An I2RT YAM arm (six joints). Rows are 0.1 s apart.
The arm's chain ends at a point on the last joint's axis. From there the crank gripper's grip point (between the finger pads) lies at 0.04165 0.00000 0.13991 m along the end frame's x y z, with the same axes.
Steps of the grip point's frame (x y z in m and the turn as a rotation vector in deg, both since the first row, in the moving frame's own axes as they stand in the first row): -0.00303 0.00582 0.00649 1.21 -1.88 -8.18; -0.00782 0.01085 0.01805 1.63 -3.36 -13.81; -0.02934 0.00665 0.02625 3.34 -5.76 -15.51; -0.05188 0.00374 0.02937 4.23 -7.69 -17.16; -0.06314 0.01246 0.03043 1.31 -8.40 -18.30; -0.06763 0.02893 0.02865 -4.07 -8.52 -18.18
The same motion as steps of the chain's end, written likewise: 0.00220 0.01438 0.00530 1.21 -1.88 -8.18; 0.00205 0.02377 0.01607 1.63 -3.36 -13.81; -0.01266 0.02403 0.02339 3.34 -5.76 -15.51; -0.02970 0.02353 0.02597 4.23 -7.69 -17.16; -0.04000 0.02545 0.02612 1.31 -8.40 -18.30; -0.04630 0.02865 0.02400 -4.07 -8.52 -18.18
